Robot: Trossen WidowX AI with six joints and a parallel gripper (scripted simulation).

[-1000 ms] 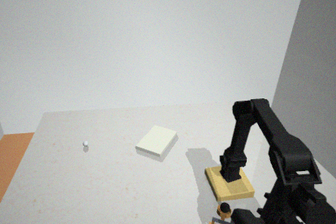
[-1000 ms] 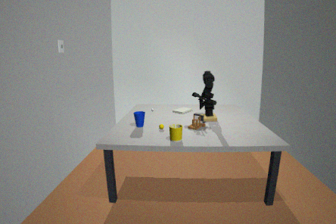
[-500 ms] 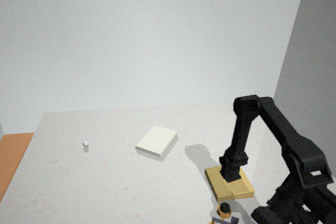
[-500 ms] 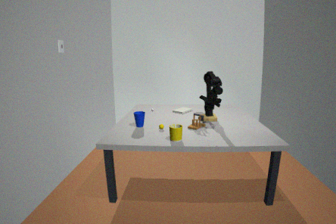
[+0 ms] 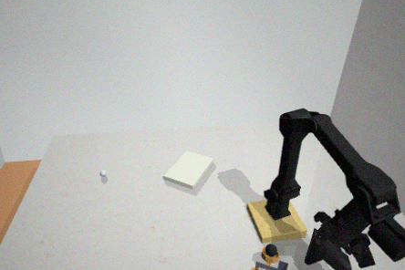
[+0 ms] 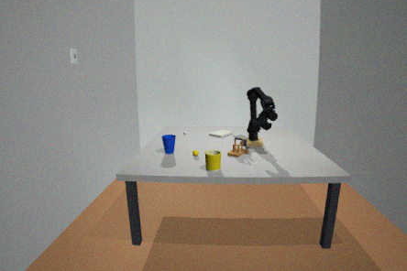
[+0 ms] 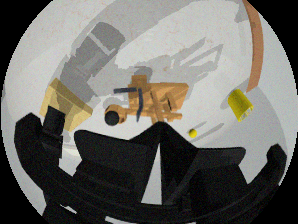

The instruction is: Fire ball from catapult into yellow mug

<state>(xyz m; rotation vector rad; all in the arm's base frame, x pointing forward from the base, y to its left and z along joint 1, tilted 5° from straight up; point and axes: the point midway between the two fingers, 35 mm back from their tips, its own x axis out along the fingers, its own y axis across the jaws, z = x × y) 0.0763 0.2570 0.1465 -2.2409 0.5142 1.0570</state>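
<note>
The black ball is 10 mm ahead of my gripper tip, 110 mm to the right of it and 80 mm below it. Round my gripper tip: yellow mug (290 mm ahead, 220 mm to the left, 110 mm below); catapult (40 mm ahead, 50 mm to the right, 90 mm below); yellow ball (370 mm ahead, 20 mm to the right, 120 mm below).
</note>
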